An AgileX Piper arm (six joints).
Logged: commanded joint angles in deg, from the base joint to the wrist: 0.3 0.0 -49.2 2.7 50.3 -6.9; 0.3 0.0 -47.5 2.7 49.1 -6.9; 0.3 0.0 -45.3 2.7 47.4 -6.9; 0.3 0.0 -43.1 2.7 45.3 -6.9; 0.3 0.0 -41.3 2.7 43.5 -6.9; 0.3 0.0 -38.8 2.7 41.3 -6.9; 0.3 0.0 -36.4 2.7 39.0 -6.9; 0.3 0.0 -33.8 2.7 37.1 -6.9; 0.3 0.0 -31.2 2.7 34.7 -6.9; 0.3 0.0 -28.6 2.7 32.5 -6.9; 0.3 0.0 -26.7 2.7 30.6 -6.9; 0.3 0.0 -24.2 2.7 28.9 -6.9; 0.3 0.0 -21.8 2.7 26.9 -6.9; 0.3 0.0 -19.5 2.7 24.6 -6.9; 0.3 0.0 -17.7 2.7 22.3 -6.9; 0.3 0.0 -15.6 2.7 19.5 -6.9; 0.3 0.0 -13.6 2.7 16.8 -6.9; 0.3 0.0 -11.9 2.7 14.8 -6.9; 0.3 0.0 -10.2 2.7 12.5 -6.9; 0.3 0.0 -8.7 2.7 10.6 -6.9; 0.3 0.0 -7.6 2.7 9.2 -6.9; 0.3 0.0 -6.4 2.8 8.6 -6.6; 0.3 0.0 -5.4 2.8 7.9 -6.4; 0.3 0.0 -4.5 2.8 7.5 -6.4
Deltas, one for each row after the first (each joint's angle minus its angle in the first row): 0.0 0.0 1.7 0.0 -1.2 0.0; 0.0 0.0 3.9 0.0 -2.9 0.0; 0.0 0.0 6.1 0.0 -5.0 0.0; 0.0 0.0 7.9 0.0 -6.8 0.0; 0.0 0.0 10.4 0.0 -9.0 0.0; 0.0 0.0 12.8 0.0 -11.3 0.0; 0.0 0.0 15.4 0.0 -13.2 0.0; 0.0 0.0 18.0 0.0 -15.6 0.0; 0.0 0.0 20.6 0.0 -17.8 0.0; 0.0 0.0 22.5 0.0 -19.7 0.0; 0.0 0.0 25.0 0.0 -21.4 0.0; 0.0 0.0 27.4 0.0 -23.4 0.0; 0.0 0.0 29.7 0.0 -25.7 0.0; 0.0 0.0 31.5 0.0 -28.0 0.0; 0.0 0.0 33.6 0.0 -30.8 0.0; 0.0 0.0 35.6 0.0 -33.5 0.0; 0.0 0.0 37.3 0.0 -35.5 0.0; 0.0 0.0 39.0 0.0 -37.8 0.0; 0.0 0.0 40.5 0.0 -39.7 0.0; 0.0 0.0 41.6 0.0 -41.1 0.0; 0.0 0.0 42.8 0.1 -41.7 0.3; 0.0 0.0 43.8 0.1 -42.4 0.5; 0.0 0.0 44.7 0.1 -42.8 0.5
